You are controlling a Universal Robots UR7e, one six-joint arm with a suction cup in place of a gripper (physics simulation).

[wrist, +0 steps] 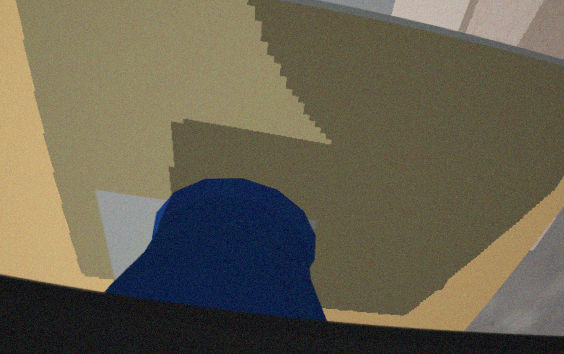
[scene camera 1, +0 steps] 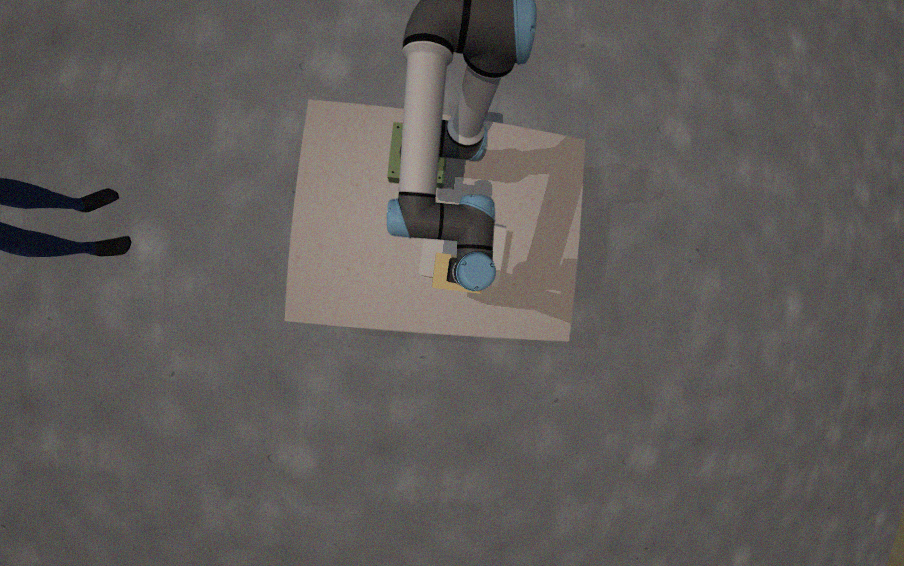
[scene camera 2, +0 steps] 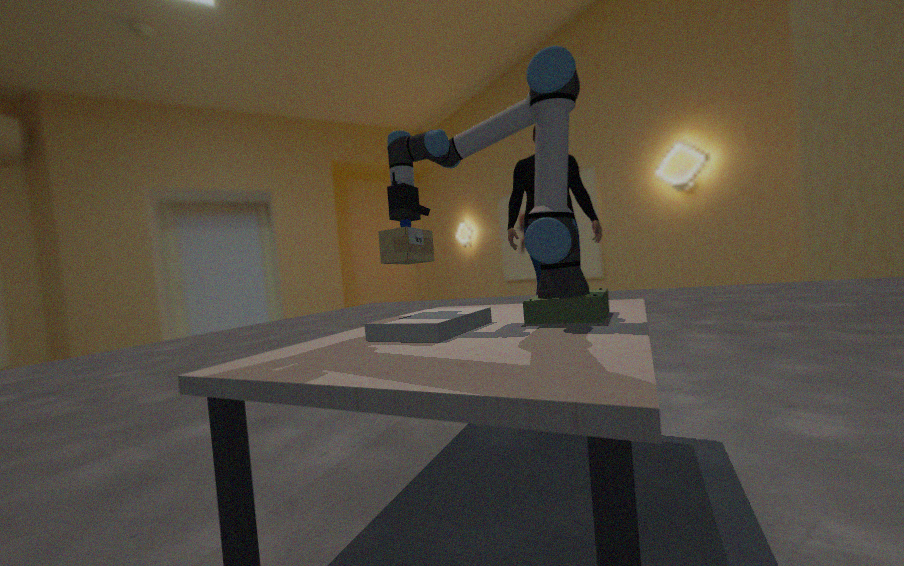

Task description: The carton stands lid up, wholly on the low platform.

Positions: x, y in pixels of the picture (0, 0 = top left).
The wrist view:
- my suction cup: 234, 244
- tan carton: 419, 154, held by my suction cup
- low platform: 453, 22, on the table
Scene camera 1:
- low platform: 430, 247
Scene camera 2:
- tan carton: 406, 245
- low platform: 431, 325
